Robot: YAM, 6 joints.
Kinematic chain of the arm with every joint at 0, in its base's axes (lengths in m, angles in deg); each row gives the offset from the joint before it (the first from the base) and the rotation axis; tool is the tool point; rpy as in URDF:
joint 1: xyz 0 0 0.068 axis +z
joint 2: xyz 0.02 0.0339 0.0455 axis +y
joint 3: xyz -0.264 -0.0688 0 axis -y
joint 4: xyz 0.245 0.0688 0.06 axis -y
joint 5: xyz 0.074 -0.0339 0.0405 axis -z
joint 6: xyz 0.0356 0 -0.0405 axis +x
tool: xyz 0 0 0 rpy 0 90 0
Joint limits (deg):
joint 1: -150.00..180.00
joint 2: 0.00..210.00
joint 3: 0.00..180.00
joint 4: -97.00..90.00
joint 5: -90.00..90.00
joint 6: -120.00..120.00
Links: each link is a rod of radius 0.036 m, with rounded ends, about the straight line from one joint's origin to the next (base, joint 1, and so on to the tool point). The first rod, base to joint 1, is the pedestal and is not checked.
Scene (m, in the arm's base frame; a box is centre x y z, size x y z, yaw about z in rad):
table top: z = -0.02
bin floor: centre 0.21 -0.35 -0.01 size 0.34 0.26 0.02 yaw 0
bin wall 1: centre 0.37 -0.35 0.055 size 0.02 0.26 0.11 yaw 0
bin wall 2: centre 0.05 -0.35 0.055 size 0.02 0.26 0.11 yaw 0
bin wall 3: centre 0.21 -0.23 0.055 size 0.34 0.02 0.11 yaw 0
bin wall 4: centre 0.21 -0.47 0.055 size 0.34 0.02 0.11 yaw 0
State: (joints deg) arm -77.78 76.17 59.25 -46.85 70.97 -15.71
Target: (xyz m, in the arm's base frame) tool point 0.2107 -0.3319 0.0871
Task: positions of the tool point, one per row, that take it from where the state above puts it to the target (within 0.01 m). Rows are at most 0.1 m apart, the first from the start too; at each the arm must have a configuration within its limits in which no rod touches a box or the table.
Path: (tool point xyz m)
1: 0.0612 -0.2888 0.2466
2: 0.1097 -0.3179 0.2029
3: 0.1611 -0.3328 0.1493
4: 0.2107 -0.3319 0.0871

